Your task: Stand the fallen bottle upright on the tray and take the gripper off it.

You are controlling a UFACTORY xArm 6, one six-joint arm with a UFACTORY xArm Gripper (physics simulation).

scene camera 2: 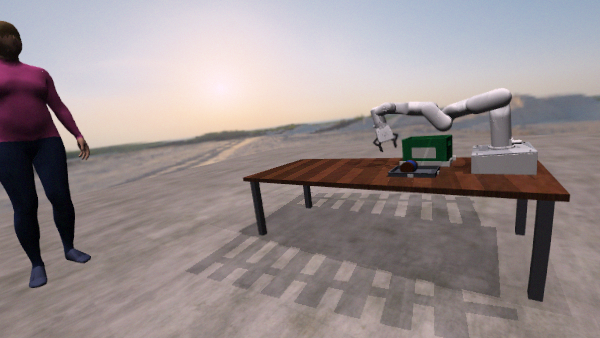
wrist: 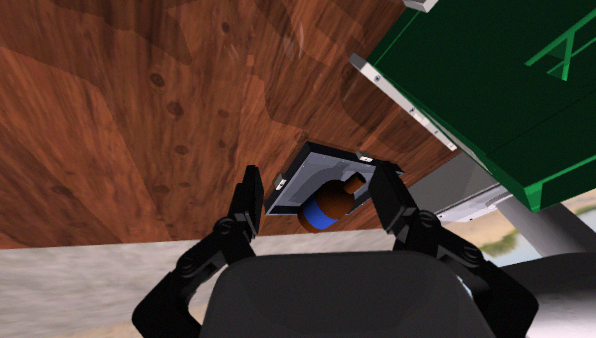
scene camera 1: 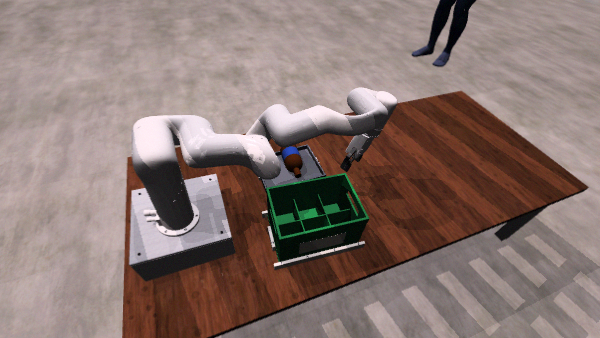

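Pixels of known places: gripper, between the fingertips: [scene camera 2: 389,149] [wrist: 316,176] [scene camera 1: 349,164]; arm's base, origin of its link: [scene camera 2: 501,147] [scene camera 1: 178,219].
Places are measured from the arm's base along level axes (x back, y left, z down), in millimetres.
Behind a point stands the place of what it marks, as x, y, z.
A brown bottle [scene camera 1: 292,161] {-393, 242, 39} [scene camera 2: 408,167] {-379, 342, 61} [wrist: 334,204] {-429, 251, 46} with a blue band lies on its side on the grey tray [scene camera 1: 312,164] {-487, 279, 107} [scene camera 2: 425,173] {-286, 341, 89} [wrist: 296,184] {-469, 290, 107}. Its neck points toward the green crate. My gripper [scene camera 1: 346,164] {-597, 160, -8} [scene camera 2: 388,148] {-597, 160, -8} [wrist: 316,176] {-597, 160, -8} is open and empty. It hangs above the table, beyond the tray on the side away from the robot base, and is tilted. In the wrist view the bottle shows between the two fingers but farther off, apart from them. The right finger covers part of the tray's edge there.
A green crate [scene camera 1: 356,231] {-543, -113, 1} [scene camera 2: 445,146] {-282, 41, -12} [wrist: 450,75] {-550, 50, 21} with compartments stands close beside the tray, with white rails [scene camera 1: 320,255] {-432, -138, 87} [wrist: 407,102] {-477, 70, 82} along its foot. The robot base [scene camera 1: 215,200] {-107, 64, 7} [scene camera 2: 505,162] {42, 158, 51} stands at one end of the wooden table [scene camera 1: 480,150] {-1309, 285, 112} [scene camera 2: 310,172] {-1069, 460, 112}. A person [scene camera 2: 30,105] stands off the table.
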